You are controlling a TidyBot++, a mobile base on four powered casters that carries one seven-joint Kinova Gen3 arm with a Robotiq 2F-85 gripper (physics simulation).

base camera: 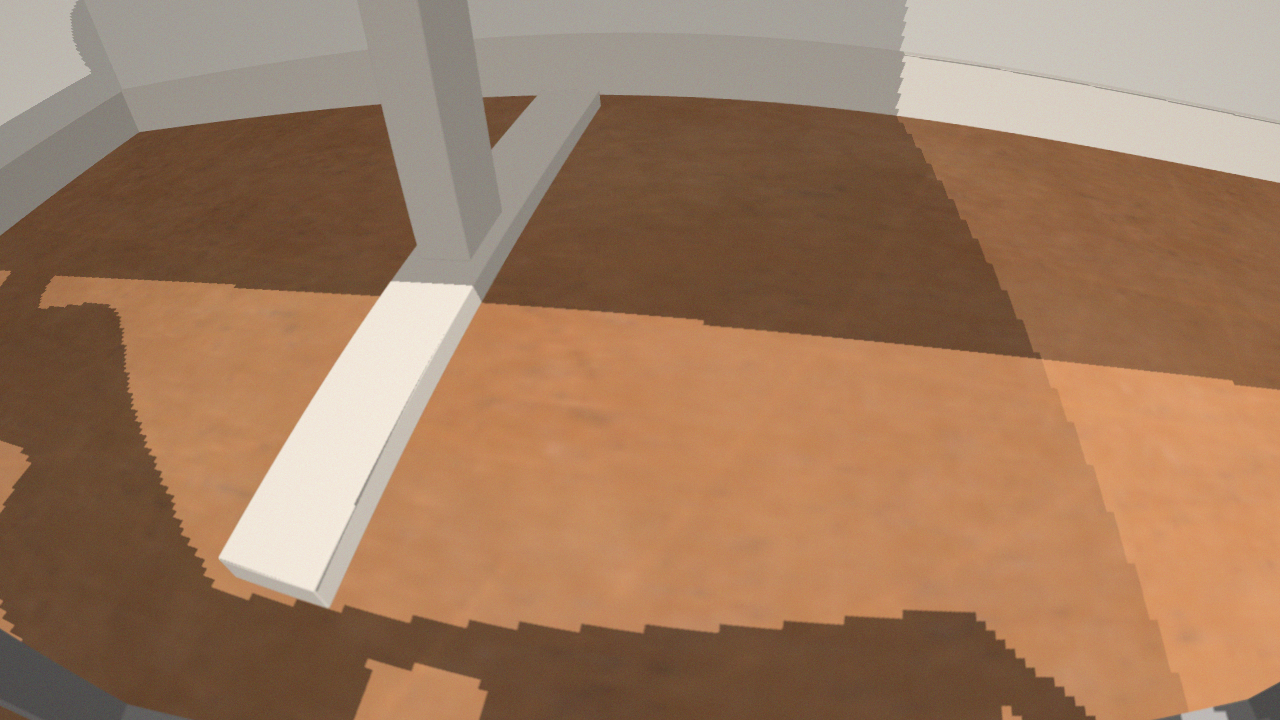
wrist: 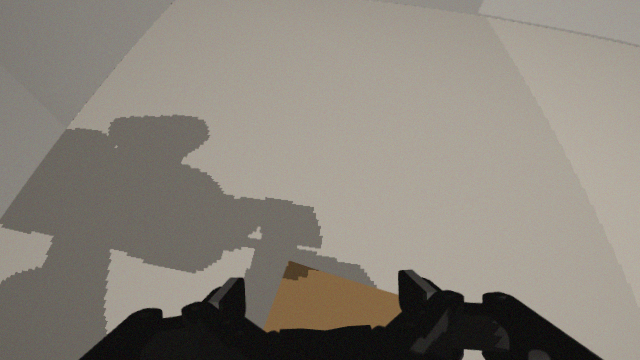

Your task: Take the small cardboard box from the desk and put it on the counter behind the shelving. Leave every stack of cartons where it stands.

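Places are measured from the arm's base along level axes (x ahead, y left, z up), in centimetres.
Pixels of known places: gripper, fingertip midpoint: (wrist: 322, 291).
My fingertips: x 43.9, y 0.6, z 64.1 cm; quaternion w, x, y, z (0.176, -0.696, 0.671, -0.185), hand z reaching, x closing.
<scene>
Ahead of a thing's pixels: the offset from my fingertips to its top centre. "spot": to the spot under its first point. Level surfaces: height alone.
The small cardboard box {dx -1.5, dy -1.1, dz -3.7 cm} (wrist: 335, 302) shows at the bottom of the wrist view, on the pale desk top {dz -8.7 cm} (wrist: 400, 150). Its near part is hidden behind the gripper body. My gripper (wrist: 322, 291) is open, and the box shows between and beyond its two fingertips, slightly nearer the right one. The box sits at an angle to the fingers. How high the fingertips are above the box I cannot tell. In the base camera view a white desk leg {spot: dx +12.5, dy +16.9, dz -89.1 cm} (base camera: 438, 134) stands on a long white foot (base camera: 349, 402). The counter, the shelving and the stacks of cartons do not show in either view.
The arm's dark shadow falls across the left of the desk top in the wrist view. In the base camera view the leg's foot runs over the brown floor {dz -103.7 cm} (base camera: 716, 465) from near the base towards the grey wall (base camera: 680, 62) at the back.
</scene>
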